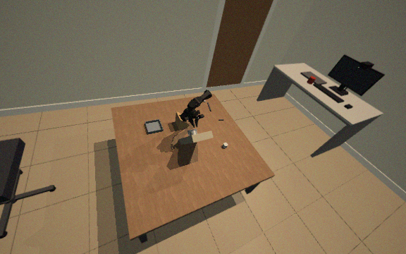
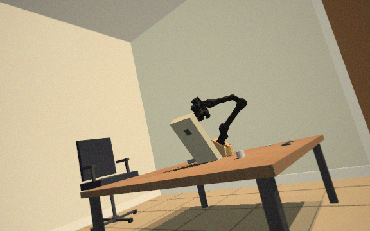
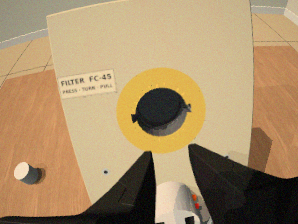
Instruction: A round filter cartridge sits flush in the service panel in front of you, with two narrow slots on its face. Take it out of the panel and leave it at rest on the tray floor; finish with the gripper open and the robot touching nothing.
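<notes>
My gripper tip is 20 mm past the round white filter cartridge and 100 mm above it. The rest, counted from my gripper tip: tray: 380 mm behind, 240 mm to the right, 280 mm below; then beige service panel: 20 mm ahead, 110 mm below.
</notes>
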